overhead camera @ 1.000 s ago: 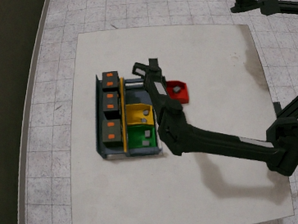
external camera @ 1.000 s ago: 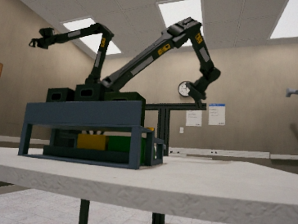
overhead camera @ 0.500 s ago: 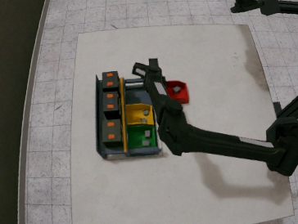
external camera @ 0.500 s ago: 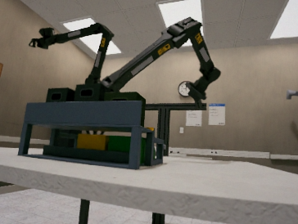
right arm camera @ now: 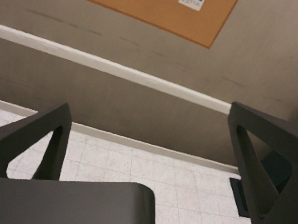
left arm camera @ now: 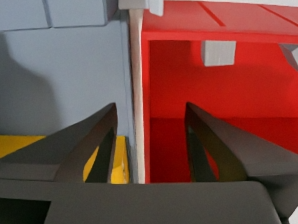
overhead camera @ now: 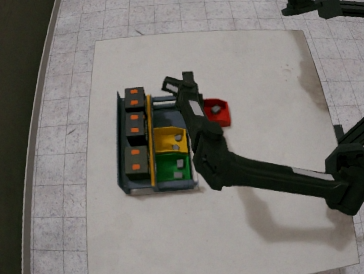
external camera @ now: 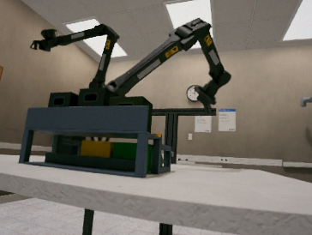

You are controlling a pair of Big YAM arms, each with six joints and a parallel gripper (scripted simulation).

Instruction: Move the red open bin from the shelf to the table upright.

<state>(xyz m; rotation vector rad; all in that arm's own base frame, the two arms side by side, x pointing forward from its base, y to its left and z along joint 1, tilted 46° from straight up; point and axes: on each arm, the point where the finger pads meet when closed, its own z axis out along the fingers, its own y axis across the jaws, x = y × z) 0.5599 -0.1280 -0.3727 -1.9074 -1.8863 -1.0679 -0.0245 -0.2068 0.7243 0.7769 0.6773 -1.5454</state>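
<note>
The red bin lies 8 cm behind my left hand and 3 cm below it. The rest, counted from my left hand: green bin: 10 cm ahead, 23 cm to the left, 2 cm below; yellow bin: 11 cm ahead, 12 cm to the left, 2 cm below.
</note>
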